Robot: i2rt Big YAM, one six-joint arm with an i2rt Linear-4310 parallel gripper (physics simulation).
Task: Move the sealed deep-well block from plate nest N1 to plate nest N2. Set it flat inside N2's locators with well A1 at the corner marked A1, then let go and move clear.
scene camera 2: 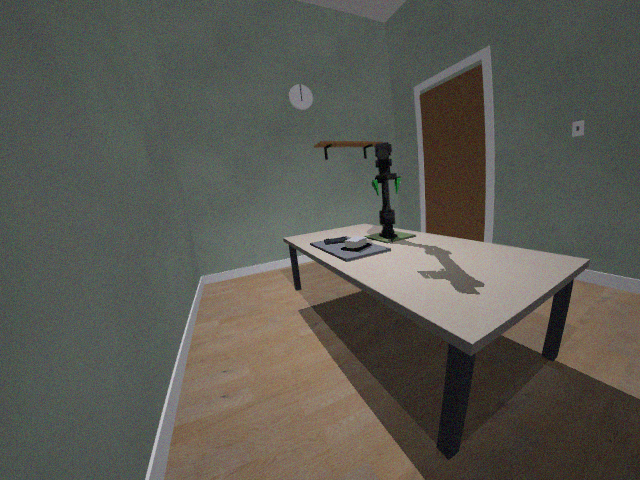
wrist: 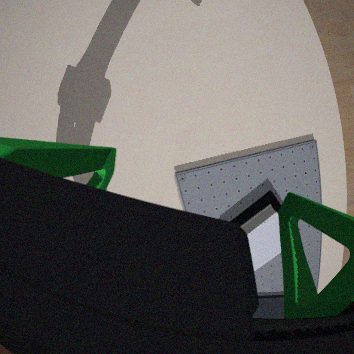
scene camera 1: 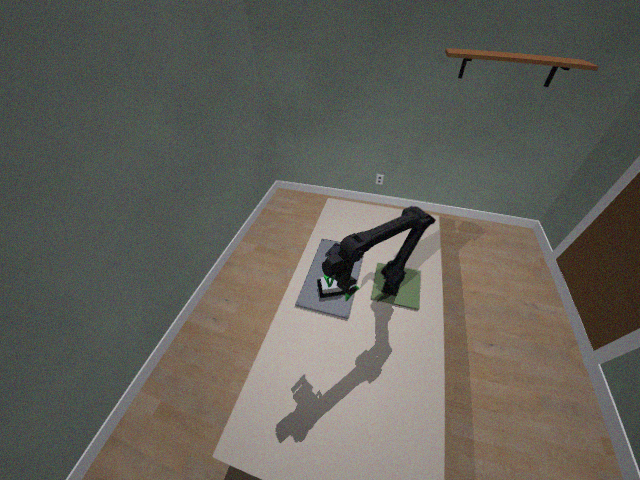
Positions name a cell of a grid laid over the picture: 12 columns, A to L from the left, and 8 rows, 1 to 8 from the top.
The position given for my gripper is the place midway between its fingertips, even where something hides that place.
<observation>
My gripper (wrist: G5) is open, with nothing in its grasp. A deep-well block (wrist: I6) rests on a black plate nest. Also in view: a grey perforated plate (scene camera 1: F5).
The grey perforated plate is seen too in scene camera 2 (scene camera 2: H5) and in the wrist view (wrist: H5).
</observation>
